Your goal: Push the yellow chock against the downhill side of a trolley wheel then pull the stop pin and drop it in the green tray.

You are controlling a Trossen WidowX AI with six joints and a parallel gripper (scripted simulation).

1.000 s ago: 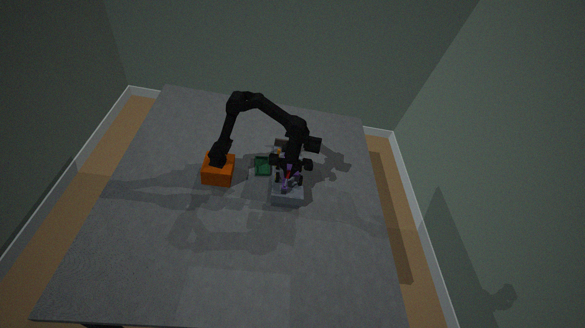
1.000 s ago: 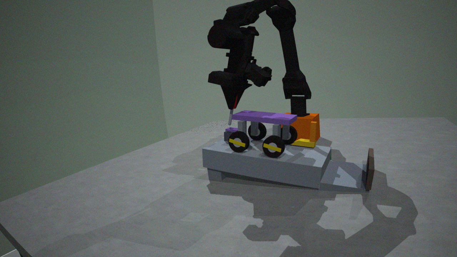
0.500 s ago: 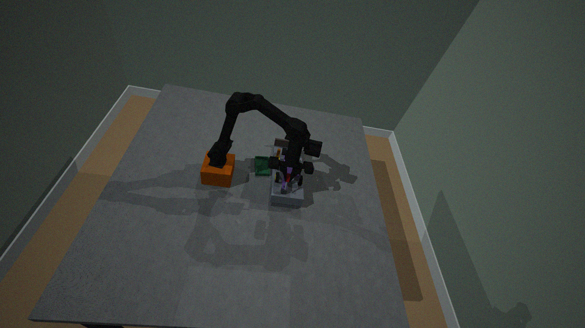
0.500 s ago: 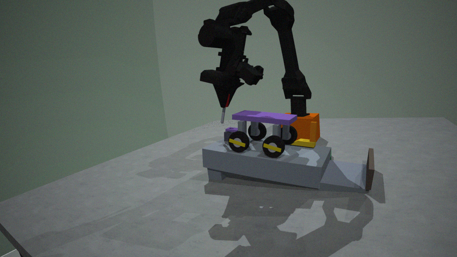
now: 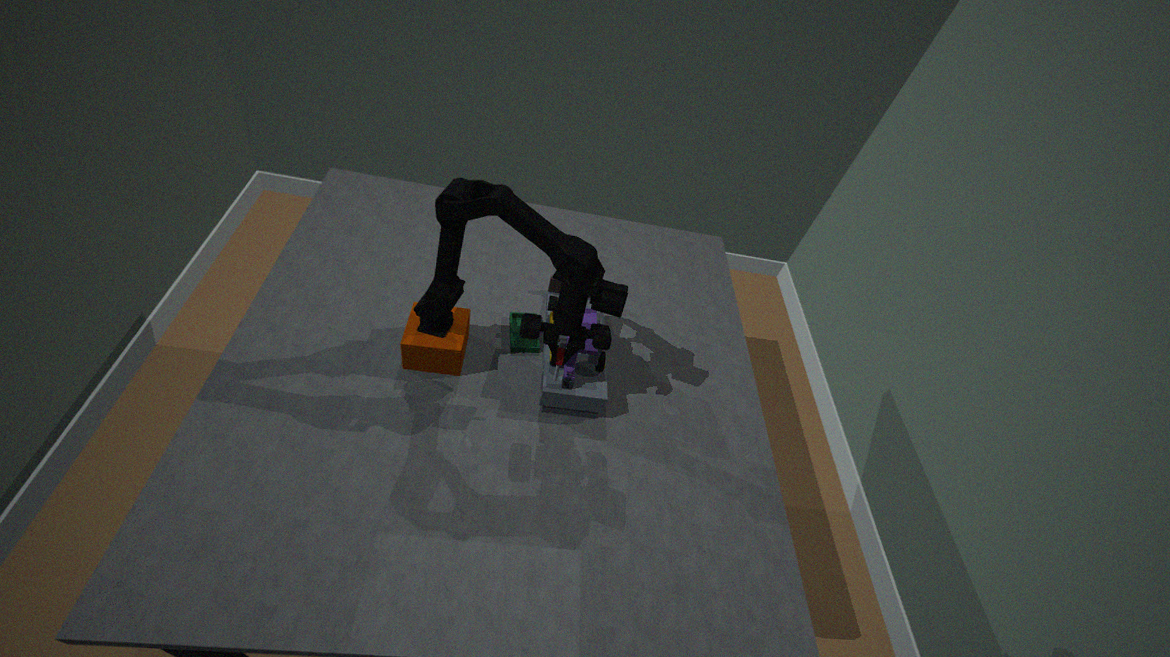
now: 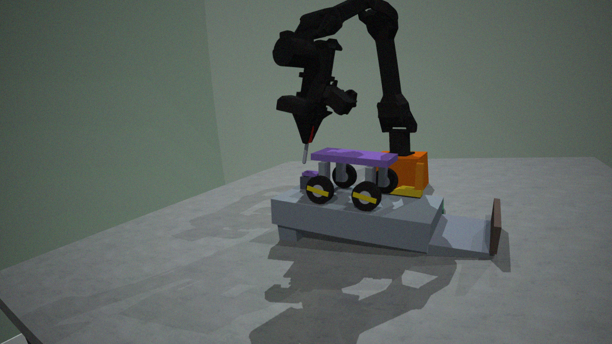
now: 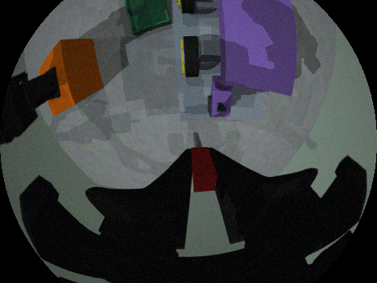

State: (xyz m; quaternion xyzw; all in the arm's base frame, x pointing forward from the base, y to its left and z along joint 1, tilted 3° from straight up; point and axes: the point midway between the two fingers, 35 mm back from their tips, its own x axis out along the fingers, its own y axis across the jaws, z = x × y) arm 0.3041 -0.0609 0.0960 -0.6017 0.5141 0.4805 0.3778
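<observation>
Now: the green tray 19 cm to the left of my gripper tip, 18 cm below it and 11 cm behind it. Also, from my gripper tip: trolley: 13 cm to the left, 6 cm below, 3 cm ahead; red-headed stop pin: right at my gripper tip; grey ramp: 13 cm to the left, 13 cm below, 3 cm ahead.
</observation>
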